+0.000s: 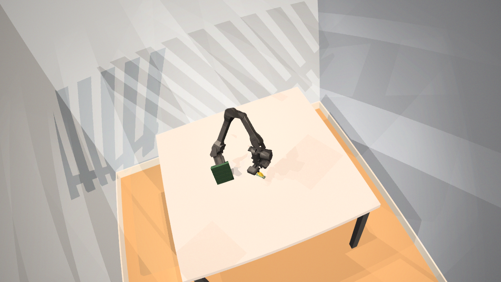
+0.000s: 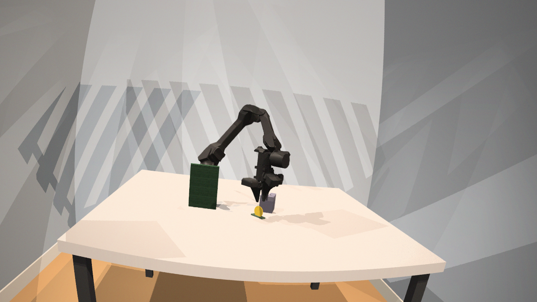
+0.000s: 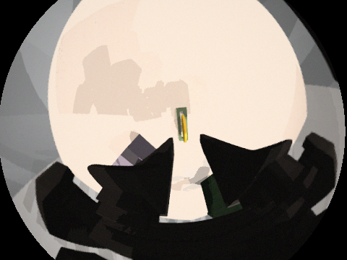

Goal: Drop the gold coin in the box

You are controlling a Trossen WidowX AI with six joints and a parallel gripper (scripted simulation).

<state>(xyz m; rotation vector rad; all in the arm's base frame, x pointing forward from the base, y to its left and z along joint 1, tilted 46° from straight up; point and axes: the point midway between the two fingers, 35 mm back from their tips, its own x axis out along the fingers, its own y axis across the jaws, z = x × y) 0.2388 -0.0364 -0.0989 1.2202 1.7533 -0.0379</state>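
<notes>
Now: gripper tip 4 cm above the gold coin.
</notes>
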